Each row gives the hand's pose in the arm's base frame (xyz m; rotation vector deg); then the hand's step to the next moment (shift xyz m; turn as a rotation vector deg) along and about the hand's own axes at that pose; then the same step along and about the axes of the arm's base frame.
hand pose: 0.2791 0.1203 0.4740 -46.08 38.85 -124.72
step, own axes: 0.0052 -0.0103 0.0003 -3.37 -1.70 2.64
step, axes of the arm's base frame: -0.0071 0.0023 0.0088 3.01 3.02 1.75
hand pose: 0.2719 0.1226 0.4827 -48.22 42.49 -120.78
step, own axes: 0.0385 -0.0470 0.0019 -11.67 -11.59 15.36
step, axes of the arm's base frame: -0.0379 -0.0046 0.0473 12.72 12.20 13.99
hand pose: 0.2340 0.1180 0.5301 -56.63 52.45 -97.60
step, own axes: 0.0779 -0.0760 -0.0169 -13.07 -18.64 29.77
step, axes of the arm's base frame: -0.0605 -0.0495 0.0776 23.68 13.50 25.72
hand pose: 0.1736 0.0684 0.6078 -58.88 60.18 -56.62
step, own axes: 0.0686 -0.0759 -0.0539 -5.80 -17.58 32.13
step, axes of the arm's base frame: -0.0484 -0.0920 0.0506 27.60 7.17 23.70
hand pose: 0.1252 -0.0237 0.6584 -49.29 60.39 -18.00
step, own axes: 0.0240 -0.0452 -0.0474 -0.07 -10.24 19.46
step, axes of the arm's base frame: -0.0216 -0.0658 0.0085 18.33 2.52 11.89
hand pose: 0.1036 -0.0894 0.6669 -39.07 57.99 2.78
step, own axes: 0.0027 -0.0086 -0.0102 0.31 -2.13 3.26
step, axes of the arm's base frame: -0.0034 -0.0131 -0.0013 3.39 0.01 1.94
